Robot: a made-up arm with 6 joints. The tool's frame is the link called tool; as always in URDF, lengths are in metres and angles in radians. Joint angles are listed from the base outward.
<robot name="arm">
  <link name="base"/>
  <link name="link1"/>
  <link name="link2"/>
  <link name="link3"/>
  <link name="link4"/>
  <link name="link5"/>
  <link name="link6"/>
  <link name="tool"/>
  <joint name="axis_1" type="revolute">
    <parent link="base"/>
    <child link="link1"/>
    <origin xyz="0 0 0.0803"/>
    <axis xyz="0 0 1"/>
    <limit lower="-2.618" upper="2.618"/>
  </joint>
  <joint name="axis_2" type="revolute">
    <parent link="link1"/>
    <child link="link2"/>
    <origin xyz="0 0 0" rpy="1.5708 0 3.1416"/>
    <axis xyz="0 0 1"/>
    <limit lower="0" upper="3.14"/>
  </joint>
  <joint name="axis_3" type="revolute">
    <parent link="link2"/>
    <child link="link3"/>
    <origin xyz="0.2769 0.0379 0" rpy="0 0 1.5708"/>
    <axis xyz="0 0 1"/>
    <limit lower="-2.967" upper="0"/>
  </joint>
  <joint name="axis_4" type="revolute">
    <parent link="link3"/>
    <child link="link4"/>
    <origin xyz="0.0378 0.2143 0" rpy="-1.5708 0 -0.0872"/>
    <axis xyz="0 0 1"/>
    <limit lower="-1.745" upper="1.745"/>
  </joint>
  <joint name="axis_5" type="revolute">
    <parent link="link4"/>
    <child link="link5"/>
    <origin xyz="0 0 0" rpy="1.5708 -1.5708 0"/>
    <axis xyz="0 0 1"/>
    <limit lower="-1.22" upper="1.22"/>
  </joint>
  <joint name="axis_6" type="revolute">
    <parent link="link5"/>
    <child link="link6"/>
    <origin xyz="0.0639 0.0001 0" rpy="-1.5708 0 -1.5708"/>
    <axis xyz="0 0 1"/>
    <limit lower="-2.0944" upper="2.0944"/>
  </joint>
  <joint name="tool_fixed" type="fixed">
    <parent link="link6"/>
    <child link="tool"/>
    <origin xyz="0 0 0" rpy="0 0 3.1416"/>
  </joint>
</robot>
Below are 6 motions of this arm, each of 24 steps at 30 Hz.
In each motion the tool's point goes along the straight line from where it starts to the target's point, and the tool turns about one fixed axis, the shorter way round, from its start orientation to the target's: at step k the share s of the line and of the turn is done. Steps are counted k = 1, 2, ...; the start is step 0. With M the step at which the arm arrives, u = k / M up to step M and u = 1 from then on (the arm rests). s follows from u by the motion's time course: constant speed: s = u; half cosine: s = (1 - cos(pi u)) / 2; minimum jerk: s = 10 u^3 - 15 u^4 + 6 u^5.
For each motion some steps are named. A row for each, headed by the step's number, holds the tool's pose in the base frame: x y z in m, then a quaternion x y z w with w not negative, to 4 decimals.
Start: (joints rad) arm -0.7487 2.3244 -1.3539 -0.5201 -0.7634 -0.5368
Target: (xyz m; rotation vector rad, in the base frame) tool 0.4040 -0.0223 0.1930 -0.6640 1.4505 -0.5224
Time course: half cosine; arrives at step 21
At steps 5, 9, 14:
5: 0.3387 -0.2417 0.1032 -0.1953 0.7352 -0.3584 0.5412
9: 0.3580 -0.1770 0.1297 -0.2257 0.7117 -0.3227 0.5817
14: 0.3852 -0.0856 0.1671 -0.2671 0.6732 -0.2697 0.6346

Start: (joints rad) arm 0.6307 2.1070 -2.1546 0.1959 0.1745 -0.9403
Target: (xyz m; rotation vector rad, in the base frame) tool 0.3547 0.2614 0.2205 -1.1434 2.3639 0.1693
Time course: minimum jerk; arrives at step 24
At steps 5, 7, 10, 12, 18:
5: 0.3617 0.2668 0.3365 -0.4681 0.5754 -0.0224 0.6703
7: 0.3611 0.2663 0.3256 -0.4691 0.6112 -0.0144 0.6374
10: 0.3596 0.2652 0.3015 -0.4672 0.6851 0.0036 0.5589
12: 0.3585 0.2643 0.2825 -0.4617 0.7377 0.0177 0.4923
18: 0.3555 0.2620 0.2333 -0.4319 0.8474 0.0533 0.3043

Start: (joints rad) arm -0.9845 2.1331 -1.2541 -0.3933 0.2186 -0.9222
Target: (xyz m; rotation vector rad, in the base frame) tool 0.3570 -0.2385 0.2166 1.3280 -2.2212 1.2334
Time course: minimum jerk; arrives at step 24
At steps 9, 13, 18, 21, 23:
9: 0.2475 -0.2973 0.1321 -0.2351 0.9162 -0.3239 0.0206
13: 0.2932 -0.2727 0.1674 0.3331 -0.8654 0.3716 0.0459
18: 0.3414 -0.2469 0.2045 0.4294 -0.7943 0.4142 0.1150
21: 0.3546 -0.2398 0.2147 0.4544 -0.7718 0.4244 0.1336
23: 0.3569 -0.2386 0.2165 0.4587 -0.7677 0.4261 0.1368

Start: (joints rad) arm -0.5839 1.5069 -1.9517 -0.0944 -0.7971 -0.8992
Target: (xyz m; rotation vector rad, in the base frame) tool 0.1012 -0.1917 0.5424 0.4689 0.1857 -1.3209
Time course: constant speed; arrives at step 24
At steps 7, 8, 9, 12, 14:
7: 0.1570 -0.1365 0.5458 0.0238 0.1058 -0.6721 0.7325
8: 0.1537 -0.1397 0.5456 0.0351 0.1048 -0.6690 0.7350
9: 0.1504 -0.1430 0.5454 0.0465 0.1036 -0.6659 0.7374
12: 0.1406 -0.1527 0.5448 0.0806 0.1002 -0.6557 0.7439
14: 0.1340 -0.1592 0.5444 0.1033 0.0979 -0.6485 0.7478

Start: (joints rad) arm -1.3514 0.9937 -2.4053 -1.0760 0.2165 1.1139
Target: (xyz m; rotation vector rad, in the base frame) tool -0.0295 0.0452 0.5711 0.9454 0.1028 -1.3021
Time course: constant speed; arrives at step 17
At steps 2, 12, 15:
2: -0.0354 0.0991 0.6075 0.1646 0.0109 -0.6082 0.7764
12: -0.0315 0.0632 0.5832 0.3396 0.0346 -0.5963 0.7265
15: -0.0303 0.0524 0.5760 0.3901 0.0415 -0.5888 0.7067

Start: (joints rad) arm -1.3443 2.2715 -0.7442 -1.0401 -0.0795 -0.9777
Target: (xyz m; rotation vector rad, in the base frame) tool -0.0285 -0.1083 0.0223 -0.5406 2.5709 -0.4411
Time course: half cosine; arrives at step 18
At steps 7, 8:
7: 0.0334 -0.2085 0.0021 -0.2891 0.9458 -0.1133 0.0952
8: 0.0257 -0.1959 0.0047 -0.2780 0.9464 -0.1195 0.1132

